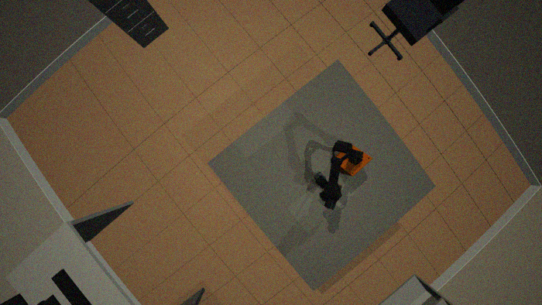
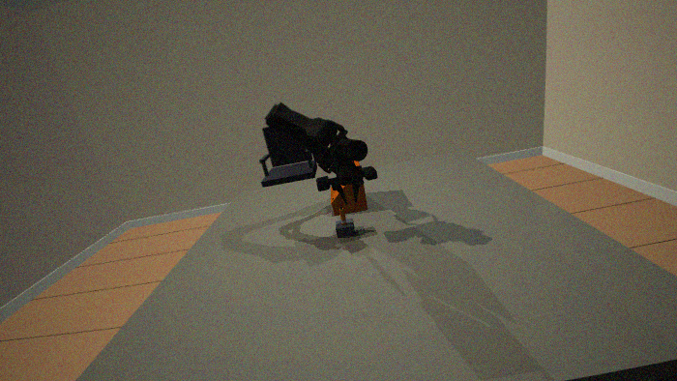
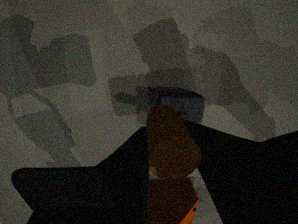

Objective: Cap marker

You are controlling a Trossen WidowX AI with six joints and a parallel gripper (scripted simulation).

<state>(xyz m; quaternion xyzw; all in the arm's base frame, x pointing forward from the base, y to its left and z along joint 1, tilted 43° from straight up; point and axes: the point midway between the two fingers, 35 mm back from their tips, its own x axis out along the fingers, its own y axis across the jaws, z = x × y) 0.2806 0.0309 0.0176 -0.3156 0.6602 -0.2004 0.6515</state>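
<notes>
Right now the thin orange marker is 3 cm behind my gripper tip, 4 cm to the right of it and 4 cm below it. Round my gripper tip: dark holder block: 3 cm behind, 4 cm to the right, 10 cm below; then orange cap: 1 cm above.
</notes>
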